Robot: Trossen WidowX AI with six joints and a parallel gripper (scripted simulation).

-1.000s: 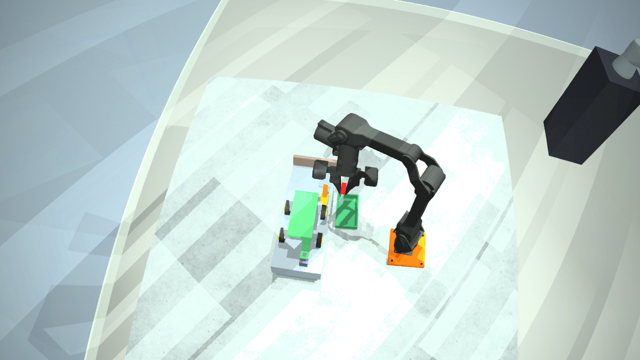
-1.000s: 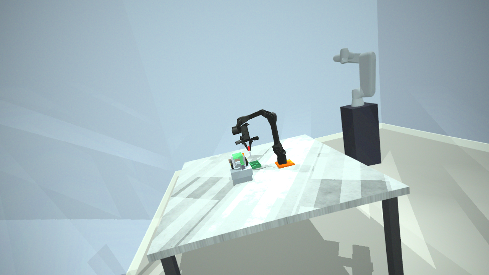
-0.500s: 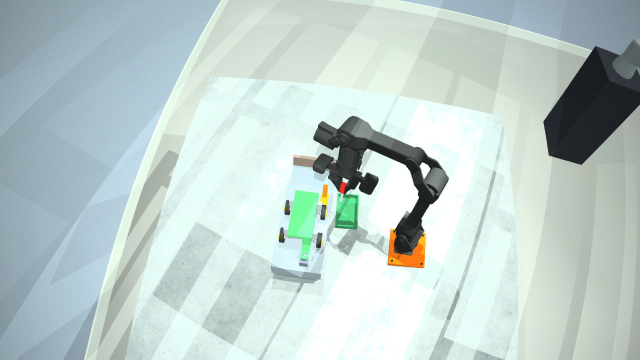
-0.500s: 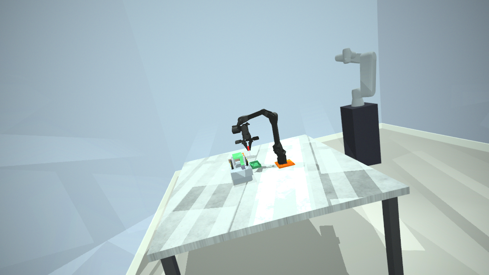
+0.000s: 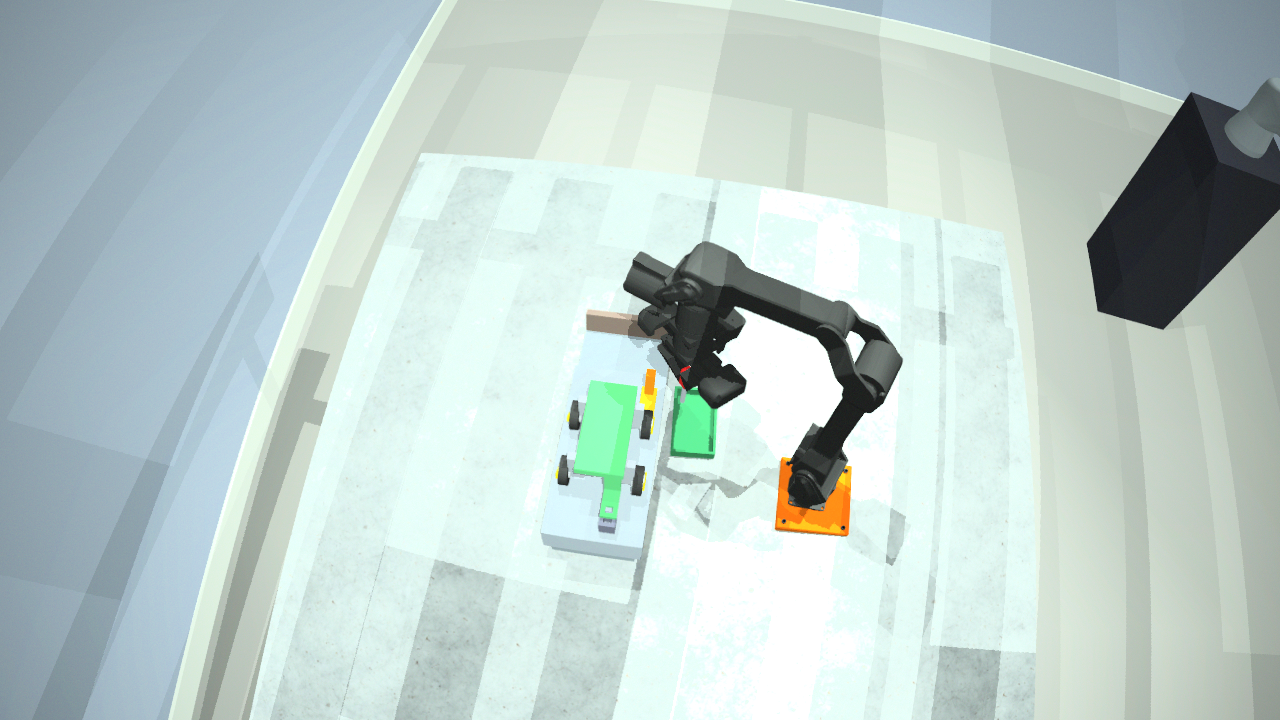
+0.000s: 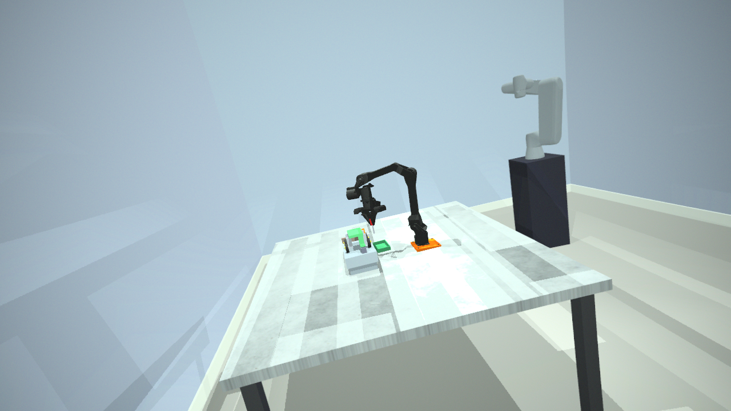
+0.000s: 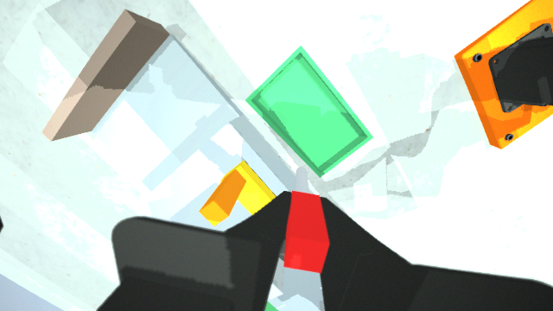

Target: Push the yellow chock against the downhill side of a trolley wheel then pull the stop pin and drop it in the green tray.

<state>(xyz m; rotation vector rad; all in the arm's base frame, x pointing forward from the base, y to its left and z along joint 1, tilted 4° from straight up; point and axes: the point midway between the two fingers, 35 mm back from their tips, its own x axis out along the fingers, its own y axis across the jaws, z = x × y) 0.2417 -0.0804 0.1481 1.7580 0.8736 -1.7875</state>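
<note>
My gripper tip is 50 mm short of the yellow chock, 10 mm to the right of it and 50 mm above it. From my gripper tip the other things lie so: red-headed stop pin: right at my gripper tip; green-topped trolley: 100 mm ahead, 110 mm to the left, 30 mm below; grey ramp block: 100 mm ahead, 110 mm to the left, 90 mm below.
</note>
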